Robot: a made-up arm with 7 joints.
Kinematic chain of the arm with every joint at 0, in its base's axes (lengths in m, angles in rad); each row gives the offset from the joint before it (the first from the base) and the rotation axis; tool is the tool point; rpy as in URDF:
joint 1: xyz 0 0 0 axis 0.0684 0.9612 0.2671
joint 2: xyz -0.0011 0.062 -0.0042 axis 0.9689 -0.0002 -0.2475
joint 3: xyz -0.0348 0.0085 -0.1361 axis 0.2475 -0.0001 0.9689
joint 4: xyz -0.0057 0 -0.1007 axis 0.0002 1 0
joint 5: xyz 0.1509 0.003 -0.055 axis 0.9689 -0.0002 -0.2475
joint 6: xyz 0.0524 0 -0.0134 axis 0.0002 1 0
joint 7: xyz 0.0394 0 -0.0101 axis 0.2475 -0.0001 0.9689
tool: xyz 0 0 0 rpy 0 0.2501 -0.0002
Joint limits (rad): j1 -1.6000..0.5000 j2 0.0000..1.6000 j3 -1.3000..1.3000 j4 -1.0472..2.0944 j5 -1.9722..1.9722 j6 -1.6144..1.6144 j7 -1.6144..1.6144
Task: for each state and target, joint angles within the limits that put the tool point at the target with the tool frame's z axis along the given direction. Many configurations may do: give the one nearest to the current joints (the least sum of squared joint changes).
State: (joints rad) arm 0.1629 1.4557 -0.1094 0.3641 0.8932 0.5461 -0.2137
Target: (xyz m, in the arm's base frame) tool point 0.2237 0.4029 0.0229 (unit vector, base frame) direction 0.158 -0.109 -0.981
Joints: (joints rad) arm 0.4562 1.5806 0.6377 0.2373 1.3389 0.1439 -0.2137
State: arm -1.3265 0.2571 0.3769 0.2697 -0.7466 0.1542 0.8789
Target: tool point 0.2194 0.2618 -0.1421 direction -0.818 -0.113 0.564
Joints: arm -0.4921 0.0000 0.9469 -0.2752 -0.4372 -0.3494 0.8789
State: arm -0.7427 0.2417 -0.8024 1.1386 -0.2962 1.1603 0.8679
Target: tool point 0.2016 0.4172 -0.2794 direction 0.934 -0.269 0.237
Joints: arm -0.4490 0.9908 -0.4567 1.1166 -0.4299 0.2540 0.8679
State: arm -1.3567 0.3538 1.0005 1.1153 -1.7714 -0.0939 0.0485
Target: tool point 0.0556 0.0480 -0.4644 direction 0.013 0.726 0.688
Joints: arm -0.5585 0.0000 0.5932 1.9802 -1.2596 -0.9657 0.0486
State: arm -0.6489 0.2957 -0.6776 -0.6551 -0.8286 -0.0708 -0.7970
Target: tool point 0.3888 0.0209 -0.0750 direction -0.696 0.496 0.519
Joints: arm -0.9010 0.3121 -0.2572 0.1678 -0.6529 -0.6550 -0.7970
